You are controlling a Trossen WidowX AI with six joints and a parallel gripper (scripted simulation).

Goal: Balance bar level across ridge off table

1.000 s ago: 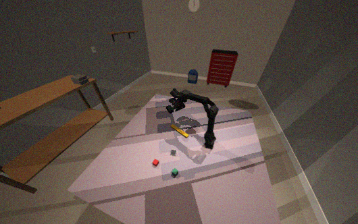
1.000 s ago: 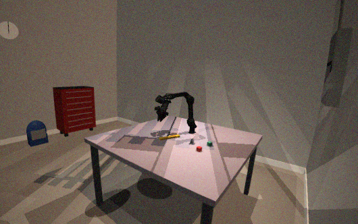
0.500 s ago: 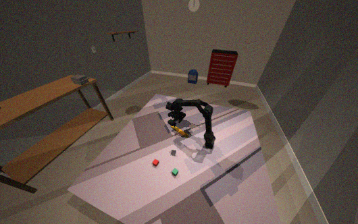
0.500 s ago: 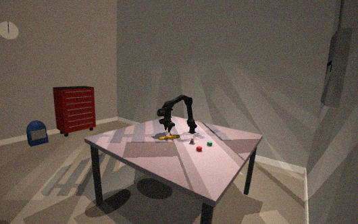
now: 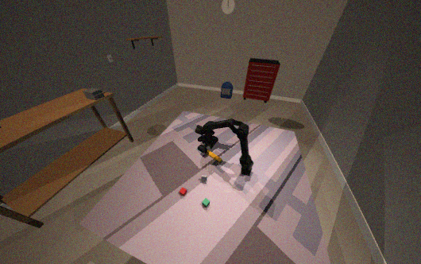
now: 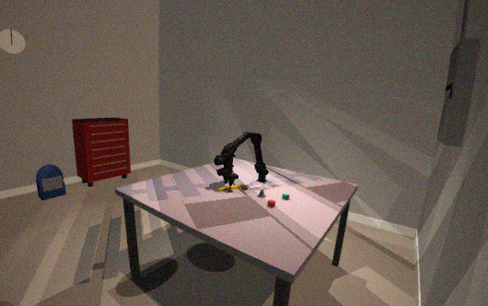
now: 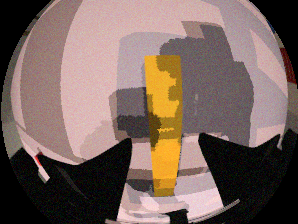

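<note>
The yellow bar is 3 cm behind my gripper tip, 1 cm to the left of it and 2 cm below it. Round my gripper tip: green cube: 12 cm behind, 39 cm to the left, 1 cm below; then red cube: 4 cm ahead, 37 cm to the left, 1 cm below.
</note>
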